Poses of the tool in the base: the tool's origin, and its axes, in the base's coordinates. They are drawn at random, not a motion.
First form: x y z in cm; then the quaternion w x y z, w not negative.
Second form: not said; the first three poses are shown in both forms.
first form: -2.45, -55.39, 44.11, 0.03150, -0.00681, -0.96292, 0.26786
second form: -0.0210, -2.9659, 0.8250, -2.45, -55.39, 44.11
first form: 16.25, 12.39, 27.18, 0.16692, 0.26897, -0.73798, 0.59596
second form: 0.7655, -2.1004, 1.6962, 16.25, 12.39, 27.18
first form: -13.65, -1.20, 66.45, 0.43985, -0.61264, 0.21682, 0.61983
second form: -1.5217, 0.5386, 1.5396, -13.65, -1.20, 66.45
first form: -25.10, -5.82, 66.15, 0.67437, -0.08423, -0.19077, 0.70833
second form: -0.1895, -0.4292, 1.5937, -25.10, -5.82, 66.15
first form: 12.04, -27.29, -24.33, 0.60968, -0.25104, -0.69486, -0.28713
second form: -0.5797, -1.6045, -0.6630, 12.04, -27.29, -24.33
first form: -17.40, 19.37, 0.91, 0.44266, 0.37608, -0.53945, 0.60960
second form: 0.9330, -1.3382, 1.5123, -17.40, 19.37, 0.91
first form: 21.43, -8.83, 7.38, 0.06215, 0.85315, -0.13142, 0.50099
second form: 2.5791, -0.3973, 1.5145, 21.43, -8.83, 7.38
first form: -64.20, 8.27, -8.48, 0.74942, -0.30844, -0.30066, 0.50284
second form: -0.6742, -0.6572, 1.0991, -64.20, 8.27, -8.48
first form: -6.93, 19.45, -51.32, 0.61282, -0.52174, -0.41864, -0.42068
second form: -1.2032, -0.9654, -0.9701, -6.93, 19.45, -51.32
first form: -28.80, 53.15, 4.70, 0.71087, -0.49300, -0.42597, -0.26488
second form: -1.0936, -0.9449, -0.5876, -28.80, 53.15, 4.70
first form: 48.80, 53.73, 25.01, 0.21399, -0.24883, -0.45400, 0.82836
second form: -0.6904, -1.2596, 2.2983, 48.80, 53.73, 25.01
